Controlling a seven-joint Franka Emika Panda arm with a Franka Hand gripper.
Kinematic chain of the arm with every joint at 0, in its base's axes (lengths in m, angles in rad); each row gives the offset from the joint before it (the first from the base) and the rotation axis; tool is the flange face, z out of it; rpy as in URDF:
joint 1: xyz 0 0 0.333 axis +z
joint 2: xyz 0 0 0 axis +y
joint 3: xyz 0 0 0.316 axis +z
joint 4: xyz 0.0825 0 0 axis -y
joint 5: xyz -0.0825 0 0.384 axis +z
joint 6: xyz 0 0 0 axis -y
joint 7: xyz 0.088 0 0 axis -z
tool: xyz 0 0 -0.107 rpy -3.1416 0 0
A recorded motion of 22 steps. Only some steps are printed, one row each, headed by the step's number.
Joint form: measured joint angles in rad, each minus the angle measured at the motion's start. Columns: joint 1, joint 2, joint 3, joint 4, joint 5, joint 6, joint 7.
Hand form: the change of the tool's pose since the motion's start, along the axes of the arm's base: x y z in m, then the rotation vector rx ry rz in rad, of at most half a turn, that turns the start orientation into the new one. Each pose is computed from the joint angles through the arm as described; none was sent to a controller.
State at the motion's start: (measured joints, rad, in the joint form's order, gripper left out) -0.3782 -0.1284 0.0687 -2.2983 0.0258 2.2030 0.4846
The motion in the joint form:
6: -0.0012 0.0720 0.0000 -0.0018 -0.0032 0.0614 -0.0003
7: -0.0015 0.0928 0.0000 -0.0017 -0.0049 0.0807 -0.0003
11: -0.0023 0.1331 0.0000 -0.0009 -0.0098 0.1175 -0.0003
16: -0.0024 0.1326 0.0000 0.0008 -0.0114 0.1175 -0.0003
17: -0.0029 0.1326 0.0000 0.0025 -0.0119 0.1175 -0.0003
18: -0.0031 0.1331 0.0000 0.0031 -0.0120 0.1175 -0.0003
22: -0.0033 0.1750 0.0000 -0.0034 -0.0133 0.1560 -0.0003
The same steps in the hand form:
6: 0.0091 -0.0041 -0.0313 0.0051 0.0112 0.0002
7: 0.0117 -0.0053 -0.0400 0.0054 0.0126 0.0007
11: 0.0163 -0.0074 -0.0569 0.0049 0.0155 0.0026
16: 0.0167 -0.0077 -0.0560 0.0030 0.0138 0.0036
17: 0.0171 -0.0081 -0.0552 0.0021 0.0123 0.0034
18: 0.0173 -0.0082 -0.0552 0.0021 0.0122 0.0033
22: 0.0194 -0.0092 -0.0761 0.0066 0.0210 0.0035

